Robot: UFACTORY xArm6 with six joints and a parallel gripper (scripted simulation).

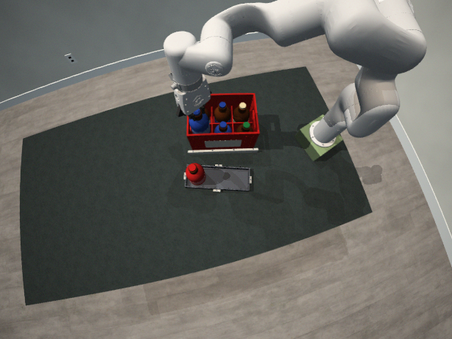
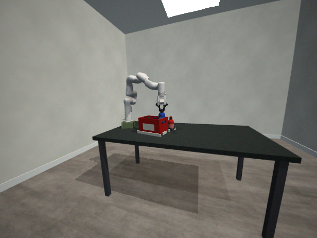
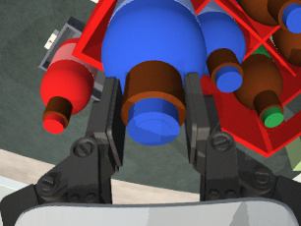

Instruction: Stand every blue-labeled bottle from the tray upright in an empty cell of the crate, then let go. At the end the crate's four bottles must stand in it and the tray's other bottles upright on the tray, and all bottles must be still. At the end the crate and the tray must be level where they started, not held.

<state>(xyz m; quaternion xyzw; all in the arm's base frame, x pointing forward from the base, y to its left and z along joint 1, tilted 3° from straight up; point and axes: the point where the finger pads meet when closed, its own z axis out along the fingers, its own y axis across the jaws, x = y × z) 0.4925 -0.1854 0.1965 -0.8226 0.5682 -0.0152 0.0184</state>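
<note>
Now: the crate 100 mm behind my hand, 10 mm to the right of it and 180 mm below it. The rest, counted from my hand: grey tray (190 mm to the left, 250 mm below); red-labeled bottle (80 mm ahead, 150 mm to the left, 180 mm below).
</note>
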